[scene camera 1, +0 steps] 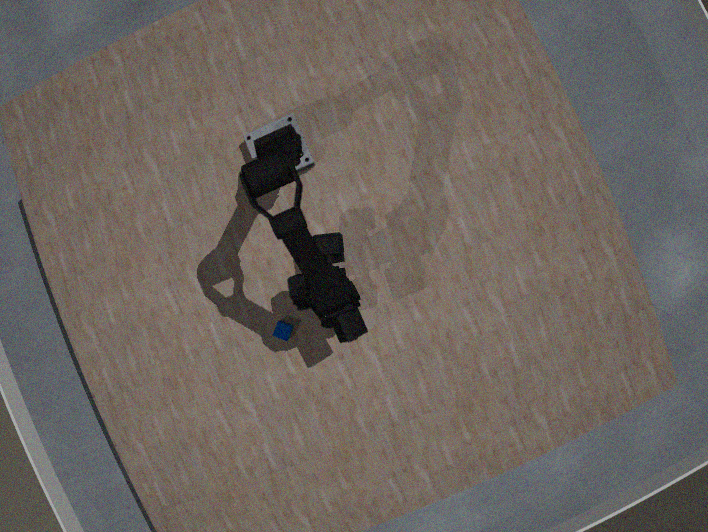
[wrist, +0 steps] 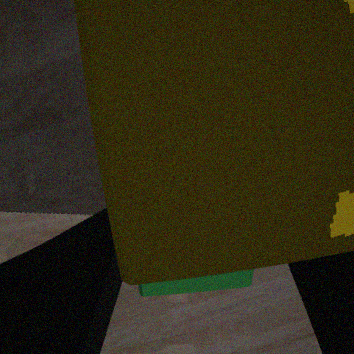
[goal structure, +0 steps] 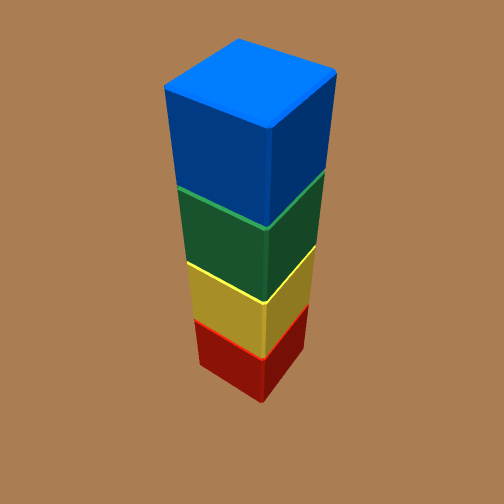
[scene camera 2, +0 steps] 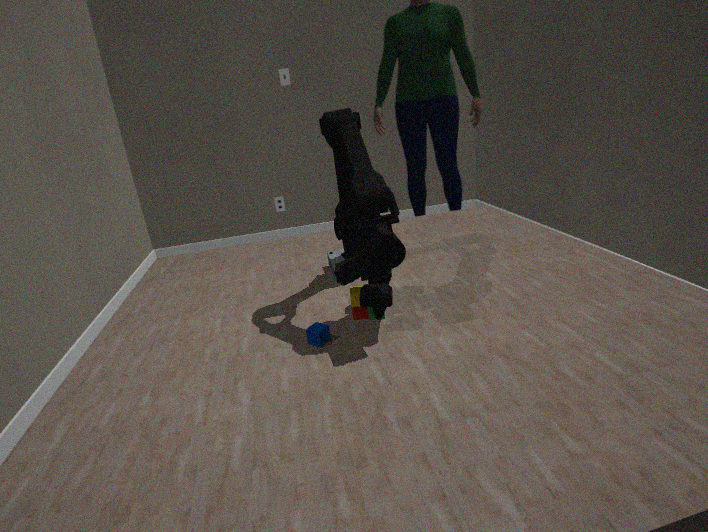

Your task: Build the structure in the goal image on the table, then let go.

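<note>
A yellow cube (scene camera 2: pixel 355 295) (wrist: pixel 218 140) sits on top of a red cube (scene camera 2: pixel 359 312) and a green cube (wrist: pixel 197 284). Only a sliver of the green cube shows under the yellow one in the wrist view. My gripper (scene camera 2: pixel 375 299) (wrist: pixel 198 242) (scene camera 1: pixel 349 327) is low over this stack, open, with a dark finger on either side of the yellow cube. The cube fills most of the wrist view. A blue cube (scene camera 1: pixel 282 330) (scene camera 2: pixel 317 334) lies alone on the wooden floor to the left of the stack. The arm hides the stack in the overhead view.
The arm's base plate (scene camera 1: pixel 278 127) stands behind the stack. A person in a green top (scene camera 2: pixel 426 57) stands at the back wall. Walls with a white baseboard (scene camera 2: pixel 68 358) close off the left and the back.
</note>
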